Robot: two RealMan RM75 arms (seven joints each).
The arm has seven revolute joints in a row. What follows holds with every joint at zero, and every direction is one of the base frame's.
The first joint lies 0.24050 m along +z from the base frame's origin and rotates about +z.
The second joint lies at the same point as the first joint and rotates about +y.
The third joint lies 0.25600 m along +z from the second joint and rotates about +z.
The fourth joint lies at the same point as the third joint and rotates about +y.
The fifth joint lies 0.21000 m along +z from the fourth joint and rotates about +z.
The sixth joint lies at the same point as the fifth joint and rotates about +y.
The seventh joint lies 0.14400 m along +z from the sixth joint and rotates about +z.
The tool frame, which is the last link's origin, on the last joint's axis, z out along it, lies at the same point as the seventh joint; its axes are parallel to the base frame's.
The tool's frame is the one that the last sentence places.
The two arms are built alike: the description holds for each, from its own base.
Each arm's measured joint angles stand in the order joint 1, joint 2, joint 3, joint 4, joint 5, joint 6, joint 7.
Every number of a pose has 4 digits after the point.
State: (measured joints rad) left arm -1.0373 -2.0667 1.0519 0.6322 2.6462 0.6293 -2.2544; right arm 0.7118 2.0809 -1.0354 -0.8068 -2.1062 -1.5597 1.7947
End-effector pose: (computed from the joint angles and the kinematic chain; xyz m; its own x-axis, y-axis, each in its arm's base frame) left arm -0.1430 0.5081 -0.0005 0.9139 0.3827 0.1352 0.3457 -0.5593 -0.7534; right arm 0.1822 0.3565 -0.0294 0.8985 -0.4007 -0.1794 -0.3992 -0.9157 0.0464
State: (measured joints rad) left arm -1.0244 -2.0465 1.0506 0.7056 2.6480 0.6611 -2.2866; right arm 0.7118 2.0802 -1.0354 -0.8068 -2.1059 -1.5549 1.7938
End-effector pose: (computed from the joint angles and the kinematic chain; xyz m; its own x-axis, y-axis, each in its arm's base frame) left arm -0.1351 0.5137 0.0215 0.9153 0.3665 0.1670 0.3533 -0.5314 -0.7700; right arm 0.1825 0.3573 -0.0292 0.8987 -0.3998 -0.1805 -0.3992 -0.9159 0.0411
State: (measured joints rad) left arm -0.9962 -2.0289 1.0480 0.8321 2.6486 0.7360 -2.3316; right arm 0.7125 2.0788 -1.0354 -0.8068 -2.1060 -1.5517 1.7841
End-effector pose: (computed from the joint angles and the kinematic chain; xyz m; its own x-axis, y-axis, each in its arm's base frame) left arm -0.1233 0.5144 0.0488 0.9145 0.3483 0.2059 0.3690 -0.5089 -0.7777; right arm 0.1826 0.3581 -0.0286 0.9029 -0.3901 -0.1808 -0.3905 -0.9200 0.0350
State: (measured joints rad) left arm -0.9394 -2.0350 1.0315 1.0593 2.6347 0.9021 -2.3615; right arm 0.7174 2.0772 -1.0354 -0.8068 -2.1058 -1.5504 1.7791
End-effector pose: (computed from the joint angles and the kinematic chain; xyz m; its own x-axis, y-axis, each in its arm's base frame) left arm -0.1043 0.4995 0.0773 0.9165 0.3196 0.2405 0.3824 -0.5233 -0.7615; right arm 0.1812 0.3595 -0.0280 0.9068 -0.3808 -0.1808 -0.3817 -0.9238 0.0314
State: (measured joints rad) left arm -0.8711 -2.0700 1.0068 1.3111 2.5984 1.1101 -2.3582; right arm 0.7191 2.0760 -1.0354 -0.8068 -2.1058 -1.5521 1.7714
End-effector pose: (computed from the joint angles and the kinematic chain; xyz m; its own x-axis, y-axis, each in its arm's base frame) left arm -0.0863 0.4682 0.0947 0.9239 0.2874 0.2524 0.3776 -0.5793 -0.7224; right arm 0.1808 0.3598 -0.0276 0.9106 -0.3720 -0.1801 -0.3728 -0.9274 0.0306
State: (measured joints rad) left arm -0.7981 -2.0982 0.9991 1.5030 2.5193 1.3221 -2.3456; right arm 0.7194 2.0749 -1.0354 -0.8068 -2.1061 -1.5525 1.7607
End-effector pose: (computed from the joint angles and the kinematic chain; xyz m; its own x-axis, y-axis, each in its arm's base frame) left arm -0.0794 0.4303 0.0981 0.9294 0.2793 0.2412 0.3685 -0.6688 -0.6456; right arm 0.1809 0.3599 -0.0272 0.9148 -0.3617 -0.1796 -0.3628 -0.9315 0.0280
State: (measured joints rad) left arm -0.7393 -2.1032 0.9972 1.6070 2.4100 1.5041 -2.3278; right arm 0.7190 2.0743 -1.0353 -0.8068 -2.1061 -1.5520 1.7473
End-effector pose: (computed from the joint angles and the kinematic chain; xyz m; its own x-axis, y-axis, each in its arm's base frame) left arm -0.0797 0.3970 0.0953 0.9351 0.2791 0.2183 0.3539 -0.7649 -0.5382; right arm 0.1812 0.3601 -0.0270 0.9195 -0.3495 -0.1798 -0.3510 -0.9361 0.0245
